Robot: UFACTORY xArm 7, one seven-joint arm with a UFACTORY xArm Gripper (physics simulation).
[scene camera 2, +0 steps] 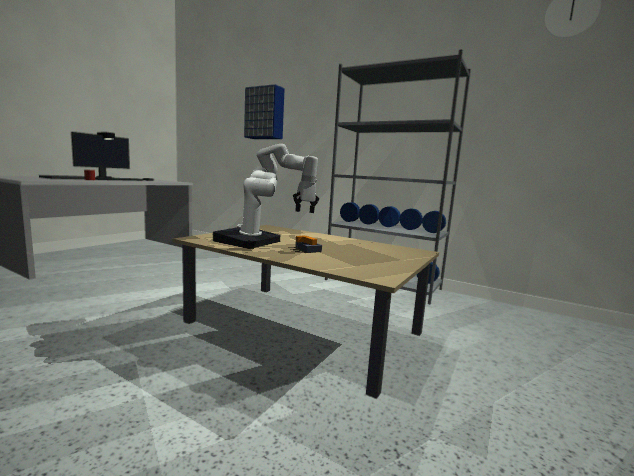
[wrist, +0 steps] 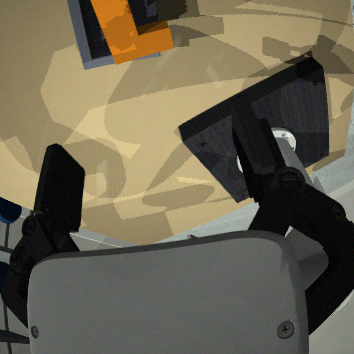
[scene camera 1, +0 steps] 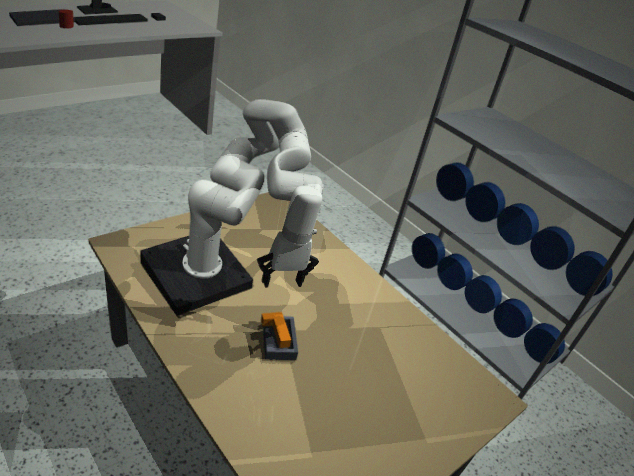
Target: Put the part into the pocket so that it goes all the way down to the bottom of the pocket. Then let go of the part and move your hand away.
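Places are measured from the arm's base along level axes (x right, y down, z ahead), in millimetres.
Pixels of known places: gripper, fingertip midpoint: [scene camera 2: 304,212] [wrist: 144,135] [scene camera 1: 281,284]; arm's base, origin of the base link: [scene camera 2: 250,233] [scene camera 1: 202,264].
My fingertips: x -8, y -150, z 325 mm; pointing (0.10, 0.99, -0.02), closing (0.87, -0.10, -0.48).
For each thing: its top centre in the pictures, then the offset to it from my fingertips. Level surfaces: height alone.
- orange L-shaped part, middle of its top: [wrist: 129,7] [scene camera 1: 276,326] [scene camera 2: 306,237] dx +24, dy +131, dz +27 mm
- dark grey pocket block, middle of its top: [wrist: 112,6] [scene camera 1: 280,333] [scene camera 2: 308,242] dx +9, dy +161, dz +36 mm
- wooden table, its level: dy +197 mm
The orange L-shaped part [scene camera 1: 280,330] [scene camera 2: 306,239] [wrist: 117,35] lies askew on the dark grey pocket block [scene camera 1: 280,355] [scene camera 2: 309,249] [wrist: 81,37]. Its short leg lies across the rim at the end nearer the robot base, and its top stands above the walls. Its long leg slants over the pocket opening; whether that end touches the floor inside is hard to tell. Bare dark pocket floor shows beside the long leg in the wrist view. My gripper [scene camera 1: 283,283] [scene camera 2: 305,209] [wrist: 144,135] is open and empty, high above the table, on the robot-base side of the block and apart from the part.
The black base plate [scene camera 1: 168,276] [scene camera 2: 230,236] [wrist: 210,145] carries the arm on the wooden table [scene camera 1: 358,409] [scene camera 2: 358,268]. A metal rack [scene camera 1: 429,148] [scene camera 2: 333,153] with blue discs stands beyond the table. A desk [scene camera 1: 189,81] [scene camera 2: 168,204] stands farther back.
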